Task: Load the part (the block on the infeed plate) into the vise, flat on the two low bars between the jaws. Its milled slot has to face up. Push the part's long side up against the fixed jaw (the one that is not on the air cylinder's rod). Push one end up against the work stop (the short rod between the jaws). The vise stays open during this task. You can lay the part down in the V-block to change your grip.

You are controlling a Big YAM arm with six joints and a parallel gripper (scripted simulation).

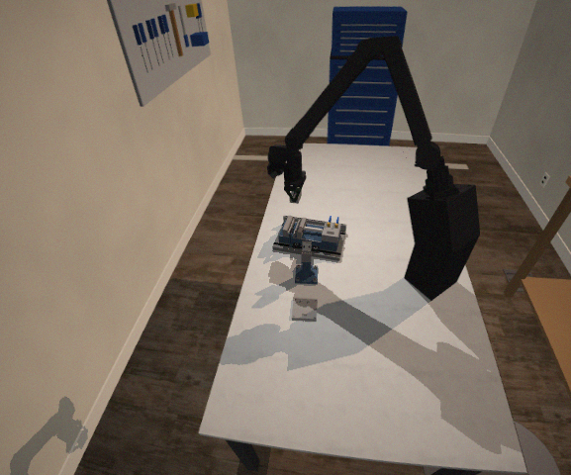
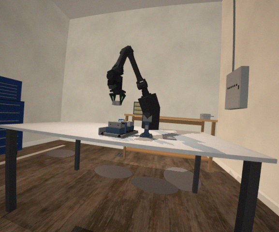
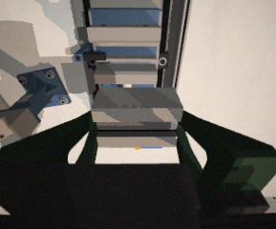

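The part is right at my hand. Also, from my hand: moving jaw: 20 mm behind, 20 mm to the left, 160 mm below; fixed jaw: 40 mm ahead, 10 mm to the left, 160 mm below; work stop rod: 20 mm ahead, 60 mm to the left, 140 mm below.
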